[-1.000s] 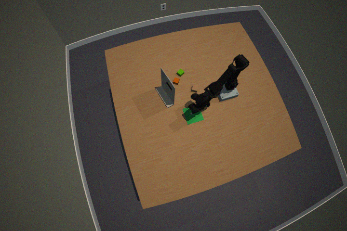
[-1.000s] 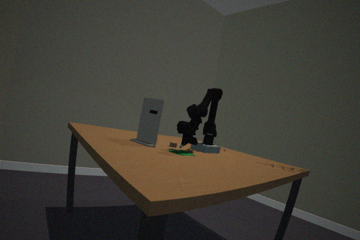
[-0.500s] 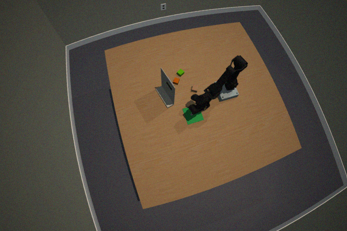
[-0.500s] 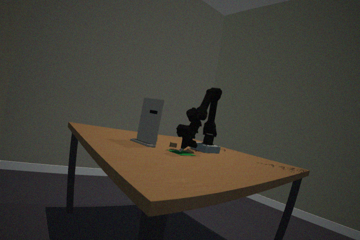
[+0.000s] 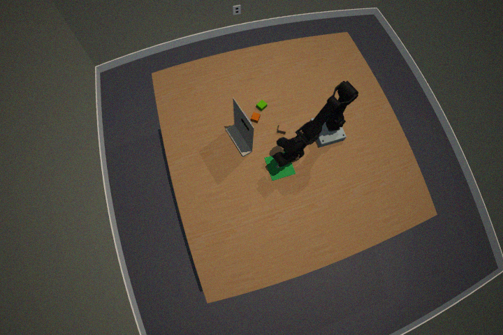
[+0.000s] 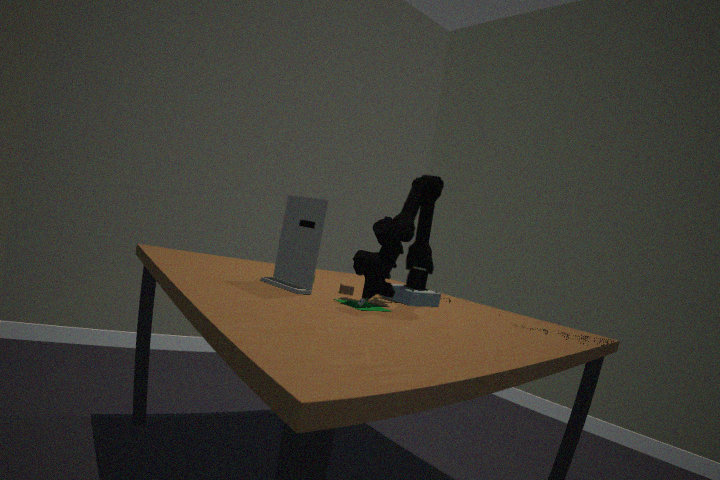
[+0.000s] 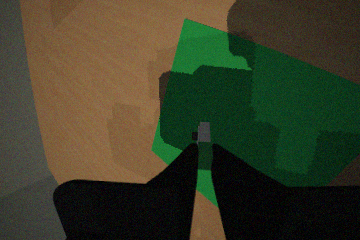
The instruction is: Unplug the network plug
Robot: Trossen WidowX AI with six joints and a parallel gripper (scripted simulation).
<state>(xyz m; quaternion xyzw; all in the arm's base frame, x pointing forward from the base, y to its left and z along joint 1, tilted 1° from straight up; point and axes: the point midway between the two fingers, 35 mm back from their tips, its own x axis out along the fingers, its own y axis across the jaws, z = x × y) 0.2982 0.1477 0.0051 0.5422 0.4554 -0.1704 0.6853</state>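
Right now my gripper tip is 1 cm short of the network plug. The rest, counted from my gripper tip: green marked square (2 cm below, 1 cm to the right); then grey upright panel (17 cm to the right, 15 cm ahead, 10 cm above); then brown block (19 cm to the right, 6 cm behind, 1 cm below).
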